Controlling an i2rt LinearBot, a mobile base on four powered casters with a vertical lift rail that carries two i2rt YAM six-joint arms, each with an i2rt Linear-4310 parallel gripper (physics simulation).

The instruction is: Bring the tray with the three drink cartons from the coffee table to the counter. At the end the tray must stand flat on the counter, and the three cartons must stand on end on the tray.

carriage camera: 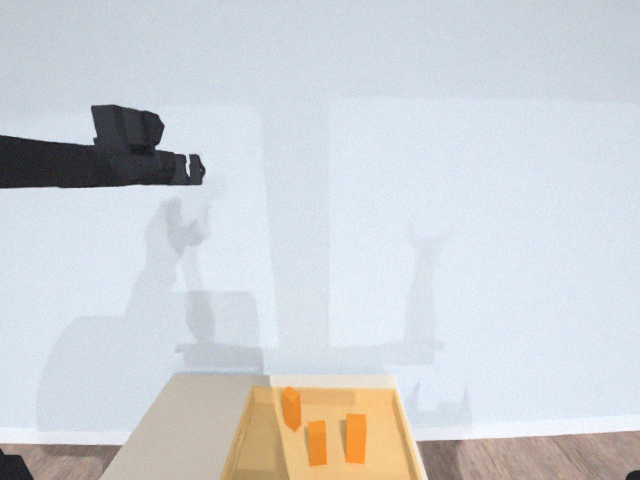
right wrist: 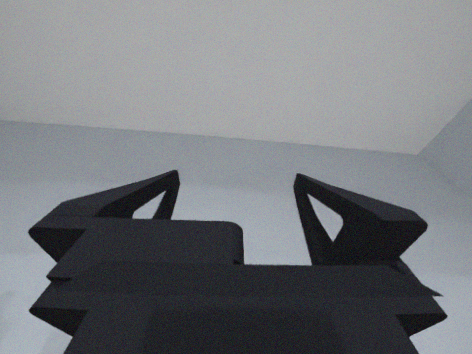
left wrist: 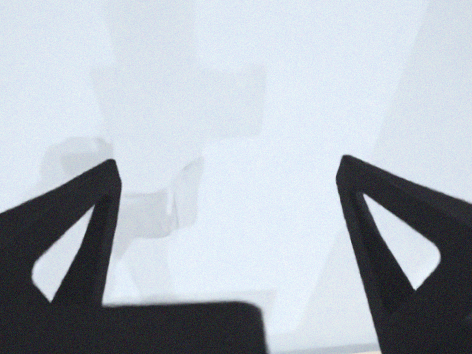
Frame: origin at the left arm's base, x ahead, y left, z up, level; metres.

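Seen in the pictures: left gripper, fingertip midpoint: (carriage camera: 186, 170) (left wrist: 231, 168); right gripper, fingertip midpoint: (right wrist: 237, 178).
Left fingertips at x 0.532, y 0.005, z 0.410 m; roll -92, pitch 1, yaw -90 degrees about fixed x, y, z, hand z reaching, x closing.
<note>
Offsets run from my left fingertips to a thing's top centre. "spot": to the spot under its first point. Level surfaces: height alone.
The yellow tray @[0.180 m back, 0.335 m right, 0.726 m down] (carriage camera: 261, 454) lies on the pale coffee table @[0.801 m down] (carriage camera: 170, 428) at the bottom of the carriage view; its near end is cut off. Three orange cartons stand on end on it: one carton @[spot: 0.102 m back, 0.248 m right, 0.698 m down] (carriage camera: 292, 409) at the back left, turned at an angle, one carton (carriage camera: 317, 443) in the middle and one carton @[0.171 m back, 0.430 m right, 0.650 m down] (carriage camera: 355, 438) to the right. My left gripper (left wrist: 231, 168) is open and empty, high above and left of the tray in the carriage view. My right gripper (right wrist: 237, 178) is open and empty, pointing at the wall and ceiling. The counter does not show.
A pale wall (carriage camera: 465, 206) with shadows of the arms stands behind the coffee table. Wooden floor @[1.251 m down] (carriage camera: 516, 457) shows at the right of the table. Dark robot parts show at both bottom corners of the carriage view. The ceiling (right wrist: 225, 65) shows in the right wrist view.
</note>
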